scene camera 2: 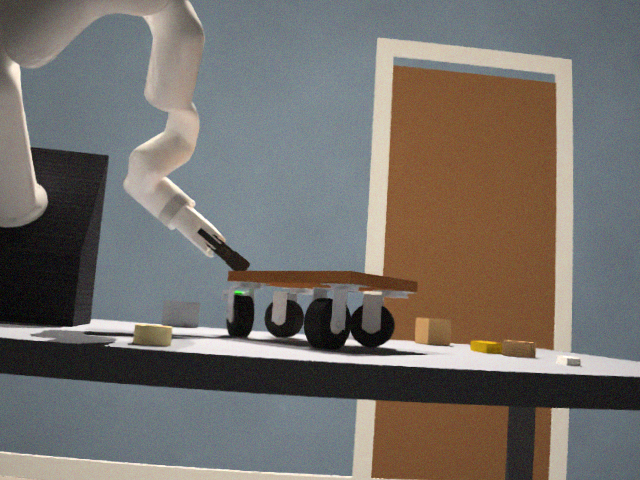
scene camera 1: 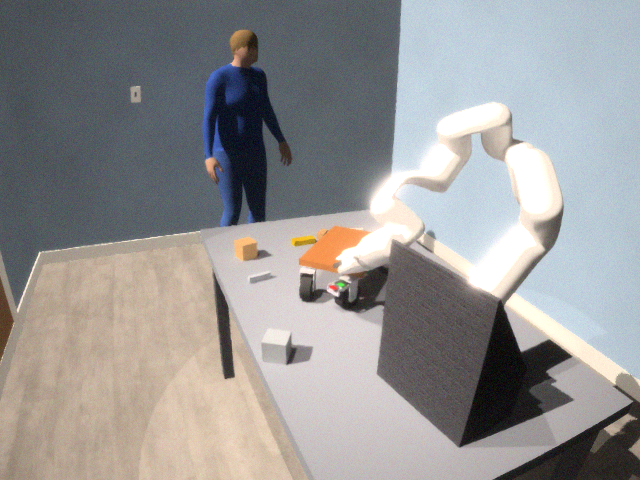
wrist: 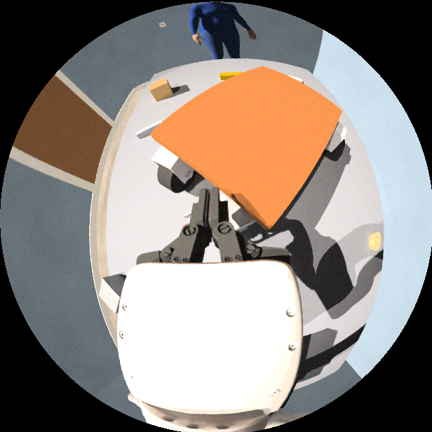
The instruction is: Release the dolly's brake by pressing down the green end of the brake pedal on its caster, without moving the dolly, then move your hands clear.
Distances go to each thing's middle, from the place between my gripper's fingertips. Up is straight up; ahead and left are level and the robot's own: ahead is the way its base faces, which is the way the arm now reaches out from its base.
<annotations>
Right now my hand is 140 mm short of the dolly (scene camera 2: 327,324), 100 mm to the left of it and 80 mm above it. Also, from my hand: grey cube (scene camera 2: 184,314): 160 mm behind, 250 mm to the left, 100 mm below; then yellow cylinder (scene camera 2: 156,335): 100 mm behind, 400 mm to the right, 120 mm below; then orange cube (scene camera 2: 428,331): 440 mm ahead, 160 mm to the left, 100 mm below.
</annotations>
